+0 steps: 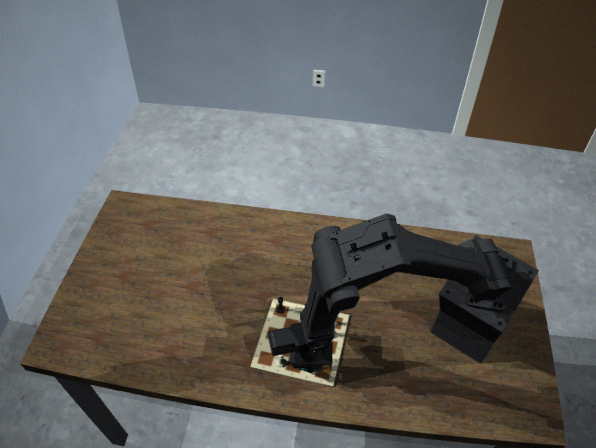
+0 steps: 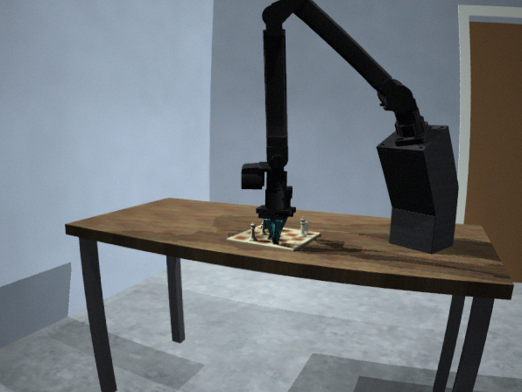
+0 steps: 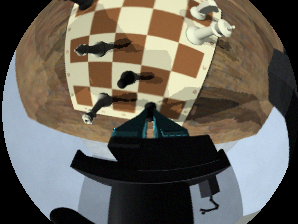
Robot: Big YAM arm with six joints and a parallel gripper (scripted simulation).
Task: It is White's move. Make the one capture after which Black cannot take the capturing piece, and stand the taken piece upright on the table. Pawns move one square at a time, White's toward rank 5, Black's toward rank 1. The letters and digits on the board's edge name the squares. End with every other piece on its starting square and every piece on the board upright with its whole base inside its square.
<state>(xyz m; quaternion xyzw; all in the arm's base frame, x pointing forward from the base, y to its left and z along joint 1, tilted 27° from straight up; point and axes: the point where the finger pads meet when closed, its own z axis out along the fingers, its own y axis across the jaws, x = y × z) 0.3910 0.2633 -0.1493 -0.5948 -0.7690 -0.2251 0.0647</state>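
Right now my hand is 80 mm to the left of the chessboard, 50 mm short of it and 20 mm above it. From my hand the other things lie so: tall black piece 150 mm to the right, 140 mm ahead, 20 mm above; then tall white piece 120 mm to the right, 20 mm behind, 20 mm above.
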